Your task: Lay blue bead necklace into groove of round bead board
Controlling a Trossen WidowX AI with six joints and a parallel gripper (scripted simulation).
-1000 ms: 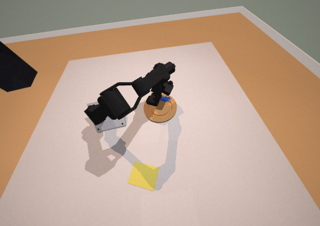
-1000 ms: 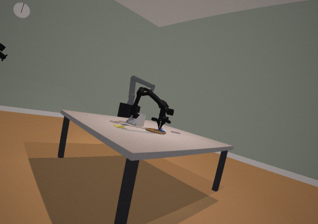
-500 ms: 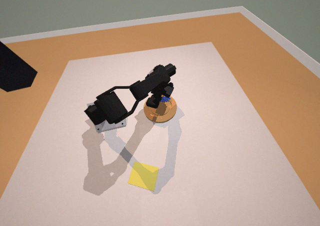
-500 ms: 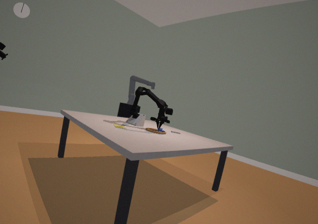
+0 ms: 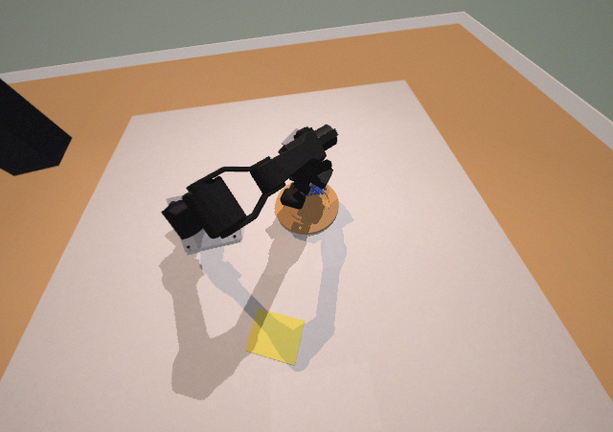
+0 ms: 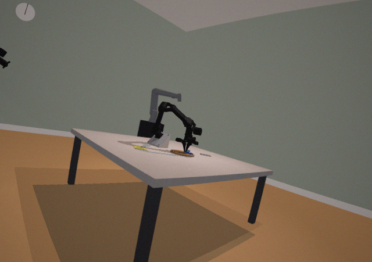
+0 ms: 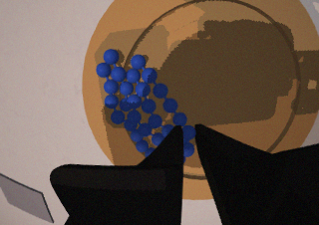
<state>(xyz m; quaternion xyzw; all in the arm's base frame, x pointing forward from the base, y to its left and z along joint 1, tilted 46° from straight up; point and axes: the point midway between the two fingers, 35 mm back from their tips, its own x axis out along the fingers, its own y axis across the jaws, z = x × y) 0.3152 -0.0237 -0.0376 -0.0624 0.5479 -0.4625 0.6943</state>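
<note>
Right now the round bead board is 3 cm to the right of my gripper tip and 1 cm below it. From my gripper tip the other things lie so: yellow square patch: 16 cm behind, 35 cm to the right, 2 cm below; flat grey tile: 4 cm ahead, 28 cm to the left, 2 cm below; light blue cube: 9 cm behind, 17 cm to the left, 1 cm below.
</note>
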